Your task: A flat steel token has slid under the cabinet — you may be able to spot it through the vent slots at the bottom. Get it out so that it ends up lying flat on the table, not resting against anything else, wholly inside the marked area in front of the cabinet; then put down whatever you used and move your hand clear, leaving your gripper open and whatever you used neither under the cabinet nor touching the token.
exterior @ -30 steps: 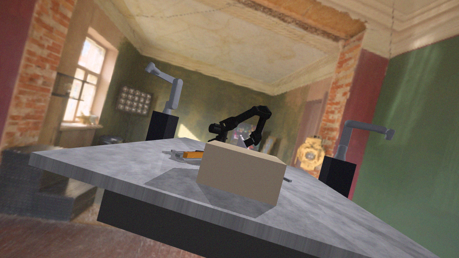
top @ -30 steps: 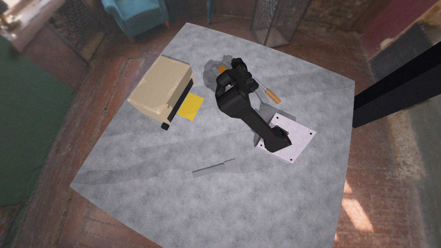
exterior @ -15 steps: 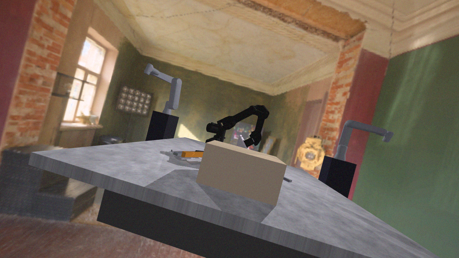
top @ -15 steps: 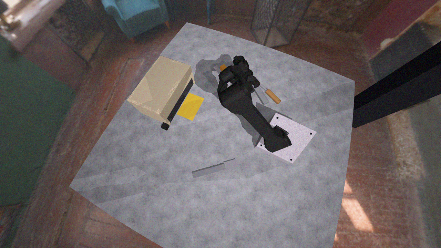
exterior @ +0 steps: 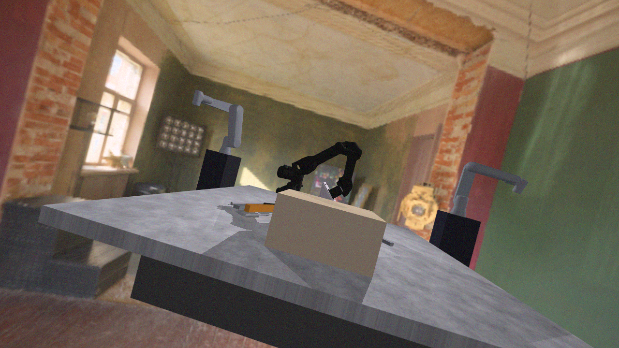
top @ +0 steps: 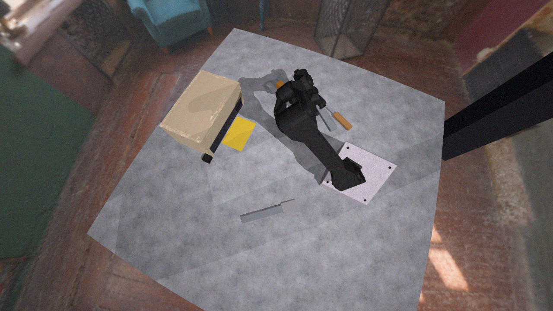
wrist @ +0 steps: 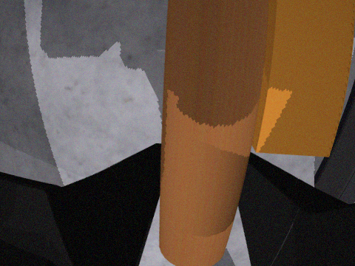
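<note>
Now: the grey bar 80 mm behind my gripper tip and 80 mm to the right of it. From my gripper tip the other things lie so: flat grey token: 310 mm ahead, 180 mm to the left, 10 mm below; orange bar: 100 mm ahead, 80 mm to the right; black-handled tool: 30 mm ahead, 110 mm to the right.
</note>
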